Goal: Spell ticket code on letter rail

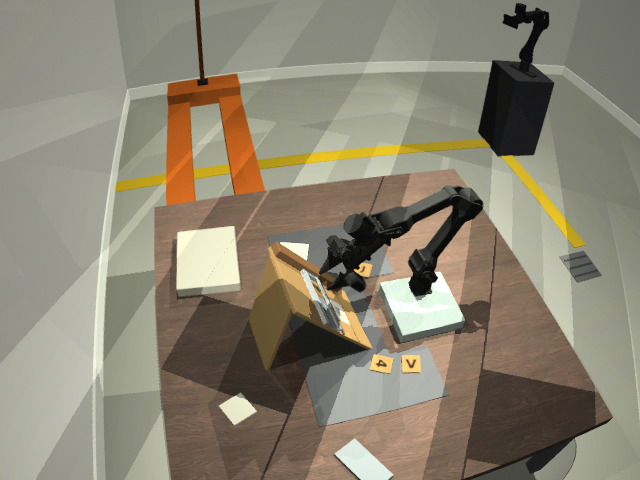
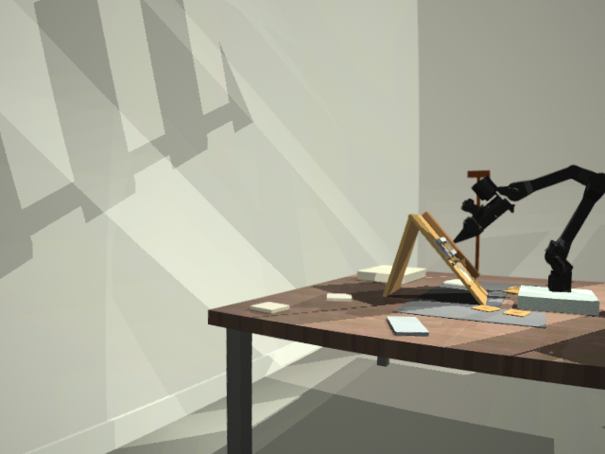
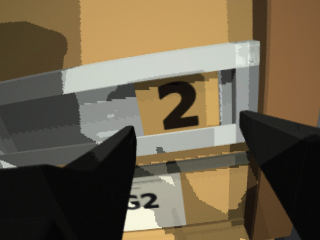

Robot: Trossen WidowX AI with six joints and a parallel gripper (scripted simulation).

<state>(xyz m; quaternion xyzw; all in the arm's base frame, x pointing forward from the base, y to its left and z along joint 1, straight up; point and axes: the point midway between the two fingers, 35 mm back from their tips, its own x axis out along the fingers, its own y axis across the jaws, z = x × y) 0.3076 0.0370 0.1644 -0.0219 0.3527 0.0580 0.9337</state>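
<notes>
Right now my gripper tip is 40 mm past the white ticket, 40 mm to the right of it and 90 mm above it. From my gripper tip the other things lie so: white card 40 mm ahead, 300 mm to the right, 180 mm below; then cream box 340 mm ahead, 300 mm to the right, 160 mm below; then grey mat 130 mm behind, 10 mm to the right, 180 mm below.
</notes>
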